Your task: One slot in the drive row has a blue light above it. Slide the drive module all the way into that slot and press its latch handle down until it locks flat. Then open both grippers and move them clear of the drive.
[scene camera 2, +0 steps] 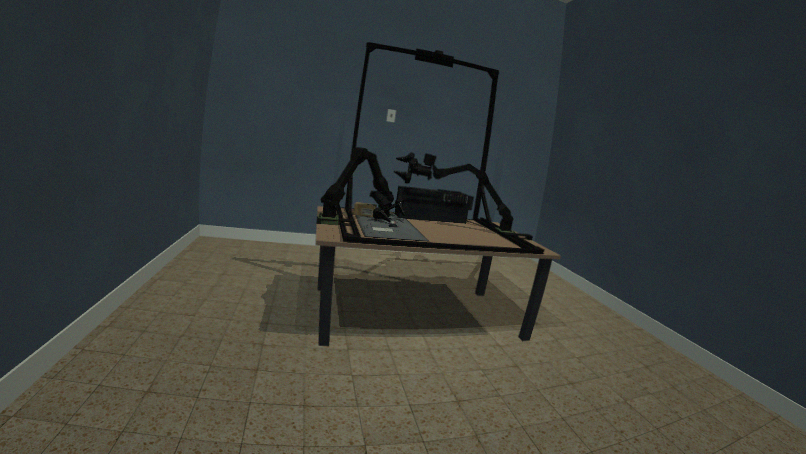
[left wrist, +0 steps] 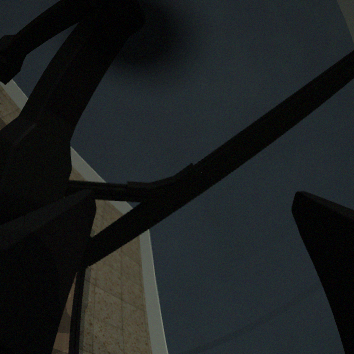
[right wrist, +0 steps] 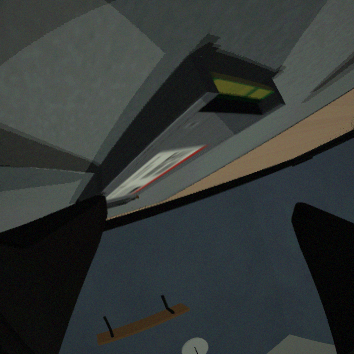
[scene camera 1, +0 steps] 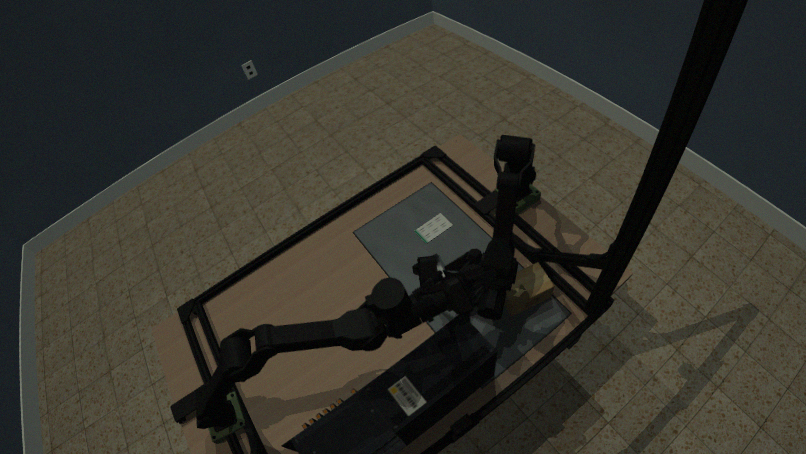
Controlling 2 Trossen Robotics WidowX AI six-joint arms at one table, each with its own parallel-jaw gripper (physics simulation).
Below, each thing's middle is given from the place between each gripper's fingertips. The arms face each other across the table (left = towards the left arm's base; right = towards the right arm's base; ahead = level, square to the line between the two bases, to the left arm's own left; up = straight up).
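As for the drive module (right wrist: 194, 110), my left gripper is 2 cm to the left of it, 20 cm short of it and 30 cm above it. The grey mat (scene camera 1: 390, 239), counted from that same left hand, is 6 cm to the right, 19 cm ahead and 30 cm below.
From my right hand, I find the drive module 20 mm to the right, 10 mm ahead and 30 mm below, and the grey mat is 60 mm to the right of that hand and 30 mm below it.
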